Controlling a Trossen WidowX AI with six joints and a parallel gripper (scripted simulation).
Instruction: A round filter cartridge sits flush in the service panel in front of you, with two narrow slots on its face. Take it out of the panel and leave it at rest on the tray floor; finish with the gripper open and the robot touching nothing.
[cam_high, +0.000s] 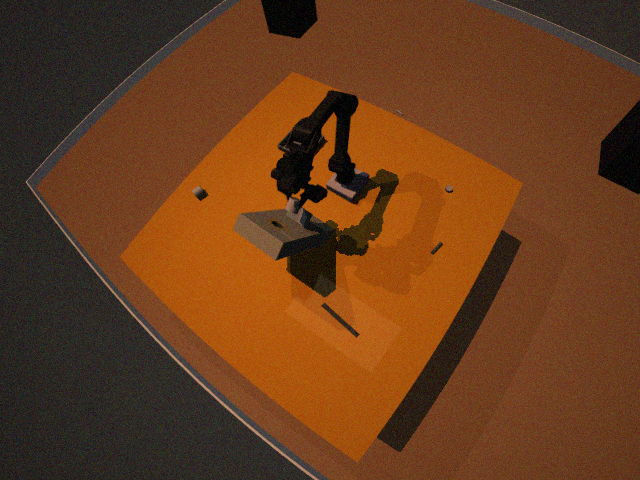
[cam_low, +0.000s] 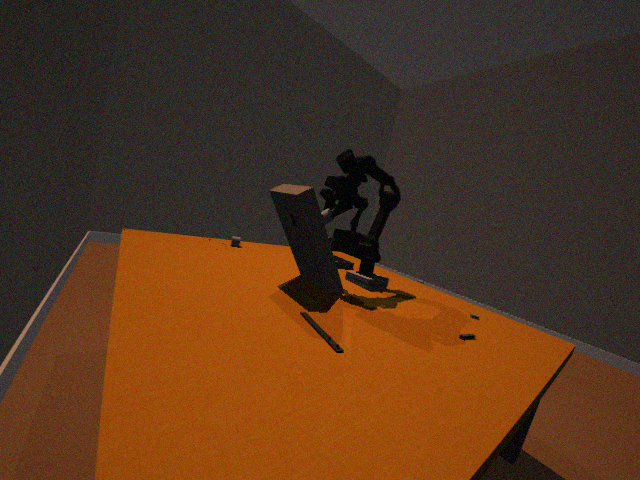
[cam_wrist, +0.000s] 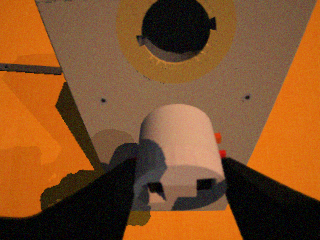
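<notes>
Right now the tray is 380 mm behind my gripper tip, 240 mm to the right of it and 240 mm below it. From my gripper tip the other things lie so: service panel: 90 mm below, 50 mm ahead, 10 mm to the right; then short dark piece: 480 mm to the left, 240 mm below, 170 mm behind; then round filter cartridge: right at my gripper tip.
</notes>
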